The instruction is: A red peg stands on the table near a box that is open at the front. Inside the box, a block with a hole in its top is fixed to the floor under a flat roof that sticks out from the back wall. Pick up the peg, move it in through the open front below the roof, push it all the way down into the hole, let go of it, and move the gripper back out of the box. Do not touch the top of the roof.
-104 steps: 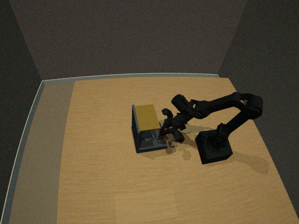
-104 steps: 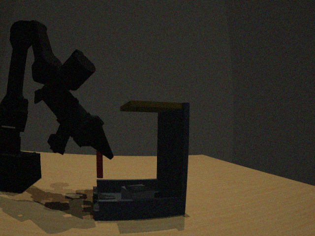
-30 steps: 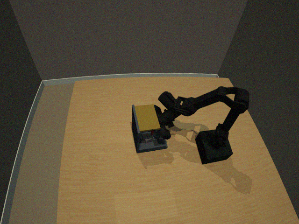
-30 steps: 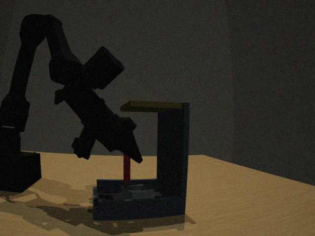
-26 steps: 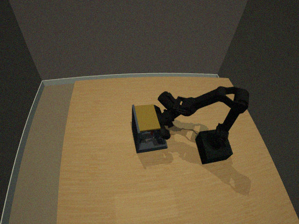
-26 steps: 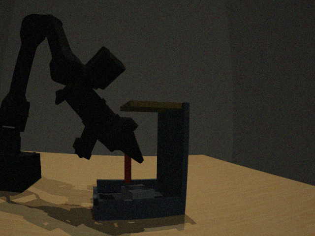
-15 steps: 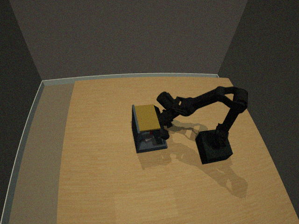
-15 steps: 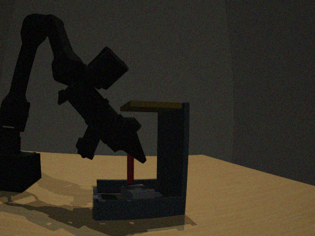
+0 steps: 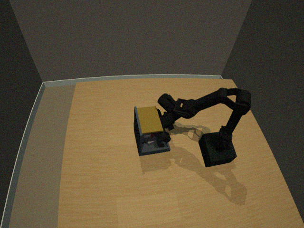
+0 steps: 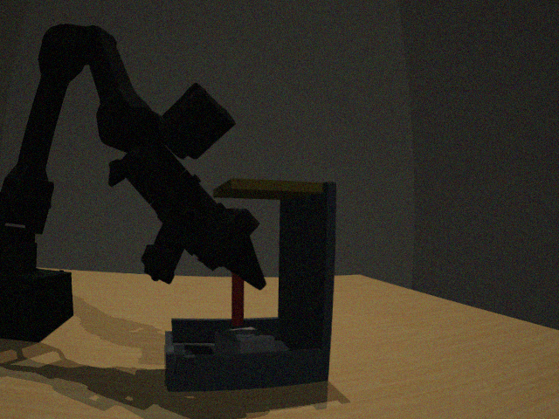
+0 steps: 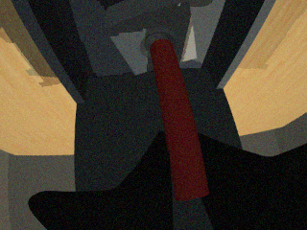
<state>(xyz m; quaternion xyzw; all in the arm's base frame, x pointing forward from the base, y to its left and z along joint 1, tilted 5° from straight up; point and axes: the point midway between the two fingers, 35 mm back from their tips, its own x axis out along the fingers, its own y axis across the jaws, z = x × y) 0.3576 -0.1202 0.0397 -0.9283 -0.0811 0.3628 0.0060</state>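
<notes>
My gripper tip is 5 cm short of the back wall and 1 cm below it. Round my gripper tip: red peg: 3 cm behind, 1 cm below; then yellow roof: 11 cm above.
</notes>
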